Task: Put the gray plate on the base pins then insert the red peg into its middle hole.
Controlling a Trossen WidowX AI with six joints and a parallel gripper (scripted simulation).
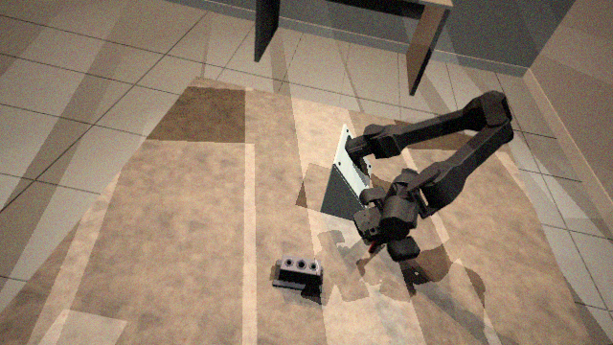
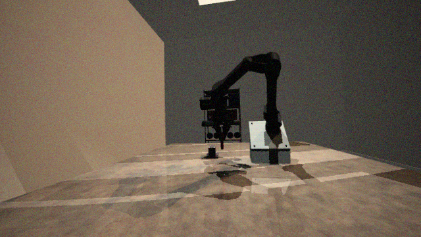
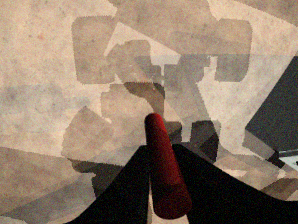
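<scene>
Right now the gray plate is 90 mm ahead of my gripper tip, 160 mm to the right of it and 70 mm below it. The rest, counted from my gripper tip: flat base (90 mm ahead, 160 mm to the right, 110 mm below); red peg (right at my gripper tip).
</scene>
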